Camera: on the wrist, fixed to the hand. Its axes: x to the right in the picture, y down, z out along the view.
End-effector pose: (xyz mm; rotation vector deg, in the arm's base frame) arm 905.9 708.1 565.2 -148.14 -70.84 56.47
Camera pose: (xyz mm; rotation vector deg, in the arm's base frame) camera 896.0 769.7 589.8 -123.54 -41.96 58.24
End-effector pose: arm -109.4 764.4 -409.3 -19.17 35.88 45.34
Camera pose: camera -62.0 730.7 -442.6 10.28 53.37 33.49
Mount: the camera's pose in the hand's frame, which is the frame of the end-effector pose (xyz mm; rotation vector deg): 27.9 -56.1 -23.8 34.06 5.96 1.72
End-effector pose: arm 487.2 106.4 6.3 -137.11 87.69 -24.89
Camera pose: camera 535.7 102.3 52.4 -109.13 71.30 -50.28
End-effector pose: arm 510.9 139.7 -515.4 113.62 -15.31 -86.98
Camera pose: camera 530.4 178.0 -566.8 142.34 -44.31 -81.11
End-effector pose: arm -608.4 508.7 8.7 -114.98 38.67 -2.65
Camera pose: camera -567.3 496.9 60.3 -81.85 37.97 -17.21
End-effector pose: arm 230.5 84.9 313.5 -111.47 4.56 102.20
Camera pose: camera 276.9 132.6 305.2 -91.59 34.62 83.22
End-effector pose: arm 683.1 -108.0 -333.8 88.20 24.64 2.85
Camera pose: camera 688.6 -79.6 -394.3 122.33 30.57 1.49
